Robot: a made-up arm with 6 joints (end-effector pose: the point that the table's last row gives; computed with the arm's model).
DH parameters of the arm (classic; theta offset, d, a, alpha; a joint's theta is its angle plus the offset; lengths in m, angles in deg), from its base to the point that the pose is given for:
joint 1: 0 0.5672 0 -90
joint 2: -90 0 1.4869 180
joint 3: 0 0 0 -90
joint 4: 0 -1.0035 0 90
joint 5: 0 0.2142 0 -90
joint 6: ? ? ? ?
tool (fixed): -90 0 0 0
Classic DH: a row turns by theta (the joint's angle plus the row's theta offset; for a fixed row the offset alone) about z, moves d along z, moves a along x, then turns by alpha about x.
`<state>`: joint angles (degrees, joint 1 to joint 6).
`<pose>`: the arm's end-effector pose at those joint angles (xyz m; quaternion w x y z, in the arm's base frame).
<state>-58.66 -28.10 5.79 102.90 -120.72 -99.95</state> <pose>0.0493 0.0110 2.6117 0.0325 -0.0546 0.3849 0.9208</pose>
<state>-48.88 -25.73 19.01 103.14 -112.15 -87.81</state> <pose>-0.0156 0.0919 2.7612 0.1105 0.1061 -0.3599 -0.9203</pose>
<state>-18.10 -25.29 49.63 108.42 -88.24 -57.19</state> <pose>-0.5211 0.2415 2.9334 0.4439 0.1205 -0.3478 -0.8170</pose>
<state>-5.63 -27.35 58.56 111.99 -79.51 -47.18</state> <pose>-0.7979 0.1592 2.9030 0.5168 0.1093 -0.3635 -0.7674</pose>
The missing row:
joint 6: 90 0 0 90
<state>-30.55 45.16 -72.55 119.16 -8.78 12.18</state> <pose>0.7018 -0.2930 0.6403 0.3638 -0.4053 0.4995 0.6737</pose>
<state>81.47 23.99 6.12 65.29 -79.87 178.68</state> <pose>0.3287 1.5881 1.8029 0.7573 0.6097 0.1488 -0.1806</pose>
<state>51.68 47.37 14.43 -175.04 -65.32 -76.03</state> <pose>1.0269 1.6434 1.0130 0.5986 -0.6100 -0.5147 0.0684</pose>
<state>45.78 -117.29 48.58 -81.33 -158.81 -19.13</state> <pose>-1.5411 -1.6299 0.3358 0.7040 -0.4430 -0.2014 0.5173</pose>
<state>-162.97 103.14 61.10 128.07 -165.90 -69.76</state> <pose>-2.1664 -0.8017 -0.3176 0.8609 0.1643 -0.3874 0.2858</pose>
